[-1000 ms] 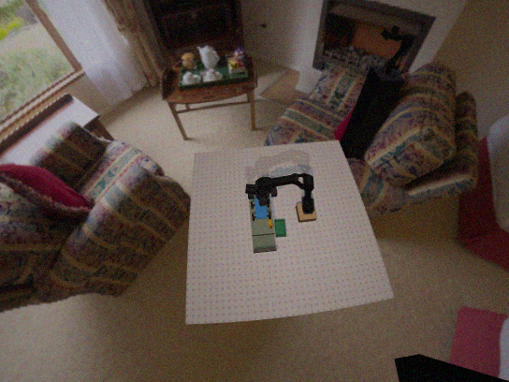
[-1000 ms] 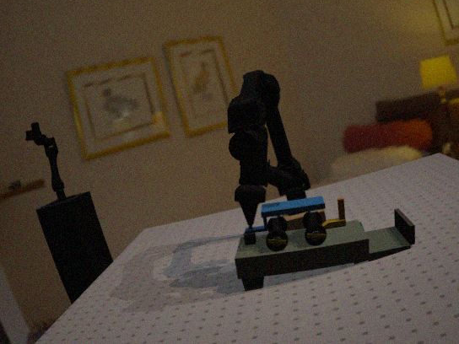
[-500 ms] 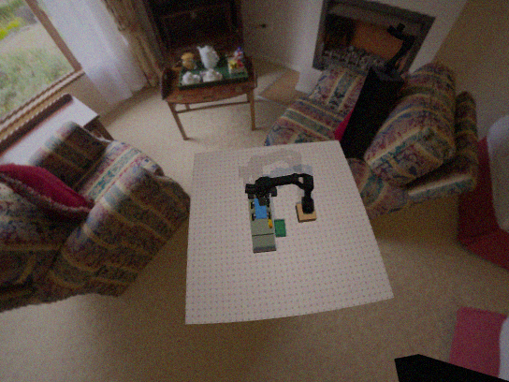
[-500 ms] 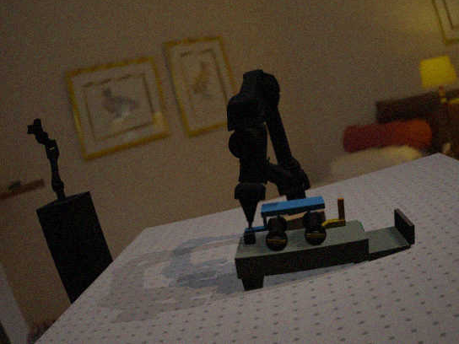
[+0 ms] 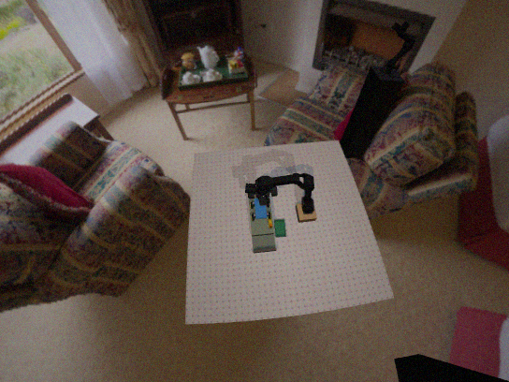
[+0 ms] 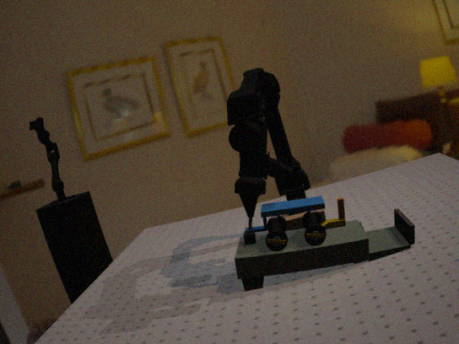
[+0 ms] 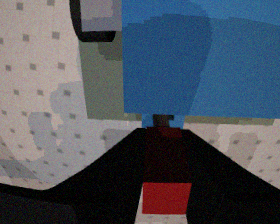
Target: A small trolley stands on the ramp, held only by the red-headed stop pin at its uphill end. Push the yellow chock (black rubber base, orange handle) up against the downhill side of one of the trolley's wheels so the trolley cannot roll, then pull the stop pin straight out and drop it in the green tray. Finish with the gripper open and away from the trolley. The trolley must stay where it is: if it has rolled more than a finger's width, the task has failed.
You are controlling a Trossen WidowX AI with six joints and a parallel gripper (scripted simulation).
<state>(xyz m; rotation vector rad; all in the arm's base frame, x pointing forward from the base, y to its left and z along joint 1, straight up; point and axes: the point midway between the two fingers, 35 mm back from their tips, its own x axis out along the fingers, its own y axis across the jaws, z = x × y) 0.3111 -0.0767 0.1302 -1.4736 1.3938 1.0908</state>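
My gripper tip is 18 cm to the right of the yellow chock, 6 cm above it and 4 cm past it. From my gripper tip the other things lie so: blue-topped trolley 9 cm to the left, 3 cm below, 2 cm ahead; then red-headed stop pin right at my gripper tip; then dark end wall 35 cm to the left, 12 cm below.
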